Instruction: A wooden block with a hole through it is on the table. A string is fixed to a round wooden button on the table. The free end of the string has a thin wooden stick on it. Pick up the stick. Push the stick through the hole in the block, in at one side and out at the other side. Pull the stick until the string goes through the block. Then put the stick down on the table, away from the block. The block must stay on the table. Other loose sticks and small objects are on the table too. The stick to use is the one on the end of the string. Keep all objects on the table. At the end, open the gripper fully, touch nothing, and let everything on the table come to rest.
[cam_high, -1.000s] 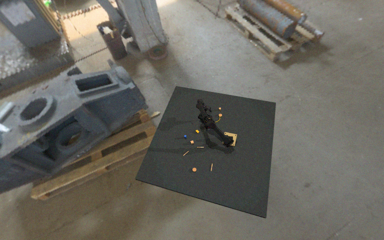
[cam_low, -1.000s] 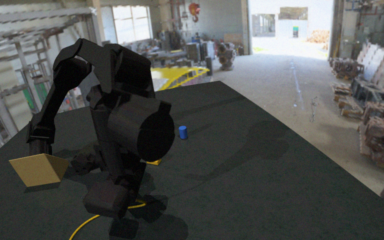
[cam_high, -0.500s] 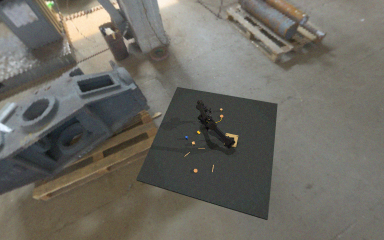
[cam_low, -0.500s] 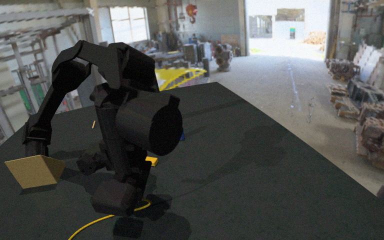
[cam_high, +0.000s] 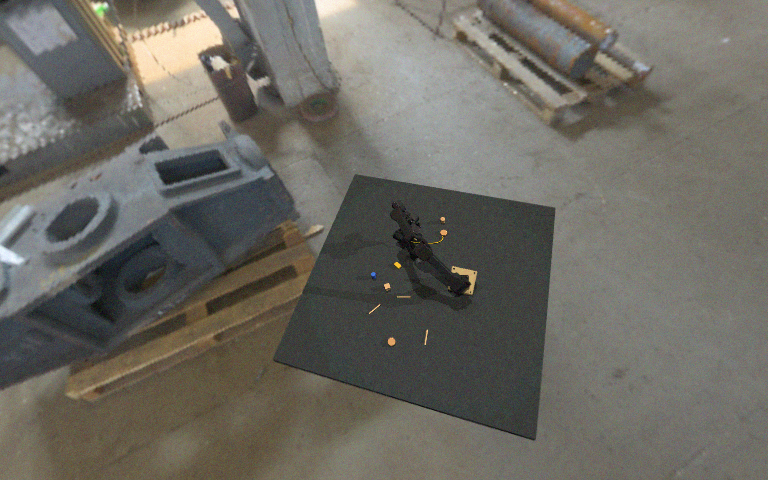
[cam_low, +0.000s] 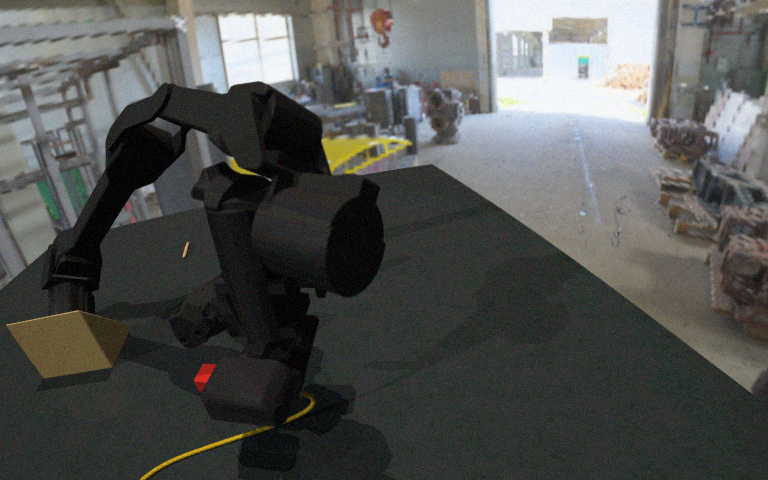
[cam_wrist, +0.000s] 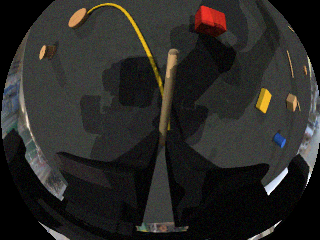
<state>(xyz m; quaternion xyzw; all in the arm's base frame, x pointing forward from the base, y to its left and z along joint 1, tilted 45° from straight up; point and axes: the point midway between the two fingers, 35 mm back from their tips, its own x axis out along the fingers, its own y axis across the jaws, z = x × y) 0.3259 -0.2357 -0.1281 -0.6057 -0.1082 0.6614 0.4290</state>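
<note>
My gripper tip is 100 mm to the right of the red block, 100 mm past it and 40 mm above it. From my gripper tip the other things lie so: thin wooden stick 10 mm to the left, 10 mm behind; then round wooden button 210 mm behind, 70 mm to the right, 50 mm below; then yellow block 180 mm to the left, 50 mm below, 30 mm ahead.
</note>
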